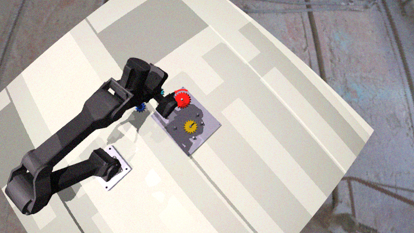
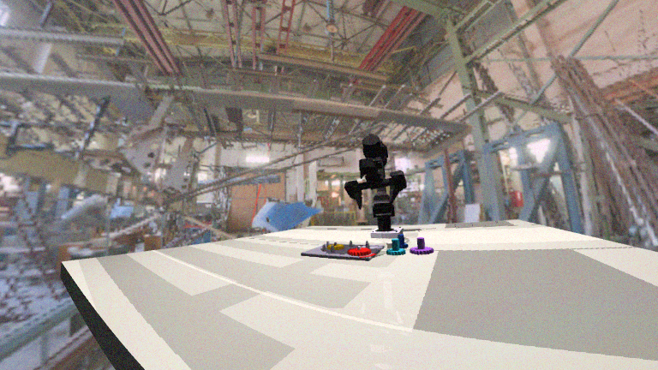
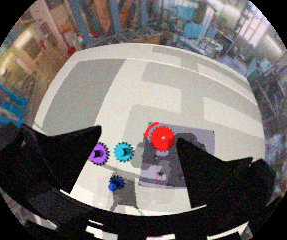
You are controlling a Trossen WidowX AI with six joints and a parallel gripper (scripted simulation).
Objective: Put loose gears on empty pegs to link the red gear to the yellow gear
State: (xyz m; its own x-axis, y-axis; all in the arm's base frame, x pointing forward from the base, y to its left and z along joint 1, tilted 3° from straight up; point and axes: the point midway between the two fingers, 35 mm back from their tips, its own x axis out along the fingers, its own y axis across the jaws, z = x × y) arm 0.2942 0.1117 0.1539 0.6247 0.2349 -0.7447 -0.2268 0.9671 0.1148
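Right now the blue gear is 12 cm behind my gripper tip, 2 cm to the left of it and 12 cm below it. From my gripper tip the other things lie so: teal gear: 4 cm behind, 4 cm to the left, 12 cm below; then red gear: 3 cm ahead, 4 cm to the right, 12 cm below; then purple gear: 7 cm behind, 10 cm to the left, 12 cm below.
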